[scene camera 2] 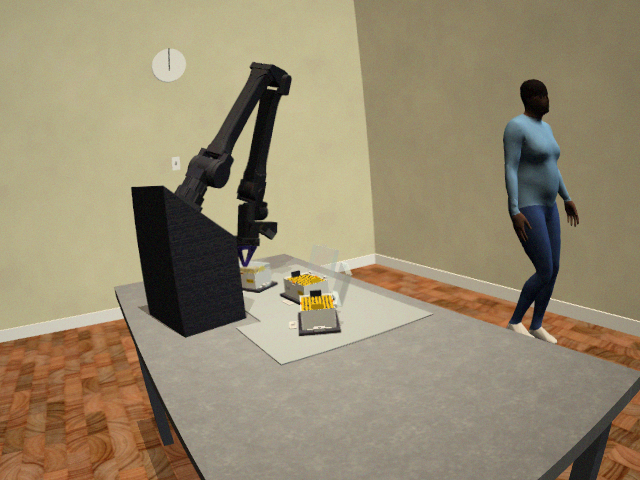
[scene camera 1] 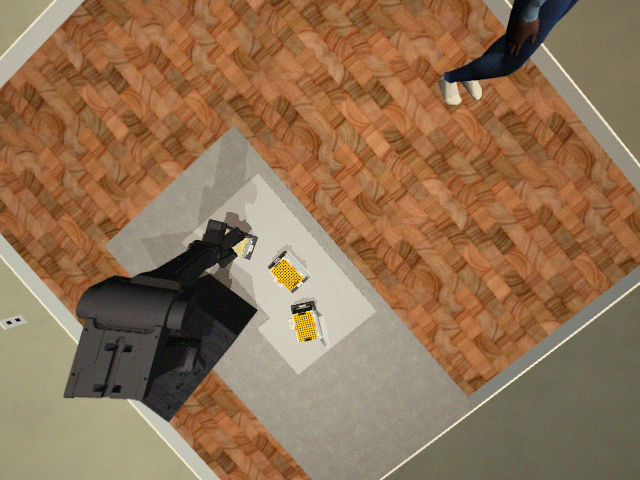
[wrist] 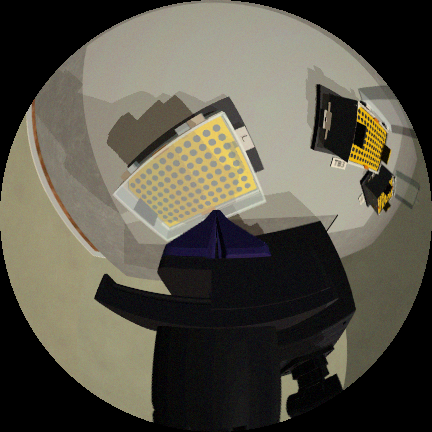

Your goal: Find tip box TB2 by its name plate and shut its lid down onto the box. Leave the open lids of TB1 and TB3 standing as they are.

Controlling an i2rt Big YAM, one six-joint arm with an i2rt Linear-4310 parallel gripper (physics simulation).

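Places are measured from the arm's base along level axes (x ahead, y left, z up), in metres.
Pixels of known places: gripper, fingertip midpoint: (scene camera 2: 244,266) (wrist: 215,215); arm's base, link origin: (scene camera 2: 182,207) (wrist: 306,359).
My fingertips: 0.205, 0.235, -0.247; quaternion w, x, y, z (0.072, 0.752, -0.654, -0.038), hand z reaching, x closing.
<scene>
For each thing: its top centre in the pictures, then the offset to it from my fingertips, as dx, dy, dz. "spot": a spot on its surface instead. Level surfaces: height alone.
- tip box, top centre: (wrist: 191,205) (scene camera 2: 246,265) (scene camera 1: 228,246) +0.009, +0.023, -0.001
- middle box, top centre: (wrist: 379,148) (scene camera 2: 305,274) (scene camera 1: 285,275) +0.141, -0.197, -0.004
- plate TB3, surface spot: (wrist: 338,163) spot: +0.074, -0.209, -0.076
- third box, top centre: (scene camera 2: 311,300) (wrist: 384,201) (scene camera 1: 302,327) +0.080, -0.414, -0.012
- pale mat, surface height: dz -0.078
- grey table, surface height: dz -0.081
A tip box (scene camera 1: 244,246) (scene camera 2: 256,276) (wrist: 195,170) with a yellow rack stands by my gripper. Its clear lid (wrist: 131,202) lies over the rack; I cannot read its name plate. My gripper (scene camera 2: 245,264) (wrist: 215,215) is shut and empty, pointing down, its tips at the lid's near edge in the wrist view; contact is unclear. The arm hides the fingers in scene camera 1. The middle box (scene camera 1: 286,274) (scene camera 2: 306,287) (wrist: 369,137) has the plate "TB3" (wrist: 338,163), and its lid (scene camera 1: 300,264) stands open. The third box (scene camera 1: 305,327) (scene camera 2: 318,320) (wrist: 378,191) also has its lid (scene camera 1: 323,330) (wrist: 407,190) standing open; its plate is unreadable.
The boxes stand on a pale mat (scene camera 1: 330,289) (scene camera 2: 289,351) on the grey table (scene camera 1: 382,408) (scene camera 2: 413,403). The black arm pedestal (scene camera 2: 191,279) stands close to the mat. A person (scene camera 1: 493,59) (scene camera 2: 535,175) stands on the floor beyond the table.
</scene>
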